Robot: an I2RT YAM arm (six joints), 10 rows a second.
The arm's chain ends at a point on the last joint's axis. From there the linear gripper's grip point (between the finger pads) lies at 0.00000 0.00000 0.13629 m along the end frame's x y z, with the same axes.
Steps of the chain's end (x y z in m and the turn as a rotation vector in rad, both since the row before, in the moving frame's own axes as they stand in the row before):
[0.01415 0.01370 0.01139 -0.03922 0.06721 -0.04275]
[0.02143 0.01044 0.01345 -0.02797 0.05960 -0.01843]
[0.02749 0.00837 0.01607 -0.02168 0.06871 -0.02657]
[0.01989 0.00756 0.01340 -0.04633 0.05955 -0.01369]
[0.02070 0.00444 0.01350 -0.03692 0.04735 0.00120]
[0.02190 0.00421 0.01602 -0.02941 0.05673 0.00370]
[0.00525 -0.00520 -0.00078 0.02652 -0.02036 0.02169]
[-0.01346 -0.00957 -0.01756 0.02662 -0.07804 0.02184]
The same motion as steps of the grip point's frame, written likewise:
[0.02341 0.01884 0.01098 -0.03922 0.06721 -0.04275]
[0.02958 0.01417 0.01315 -0.02797 0.05960 -0.01843]
[0.03688 0.01120 0.01572 -0.02168 0.06871 -0.02657]
[0.02804 0.01381 0.01301 -0.04633 0.05955 -0.01369]
[0.02715 0.00947 0.01325 -0.03692 0.04735 0.00120]
[0.02962 0.00823 0.01574 -0.02941 0.05673 0.00370]
[0.00252 -0.00884 -0.00086 0.02652 -0.02036 0.02169]
[-0.02404 -0.01331 -0.01802 0.02662 -0.07804 0.02184]

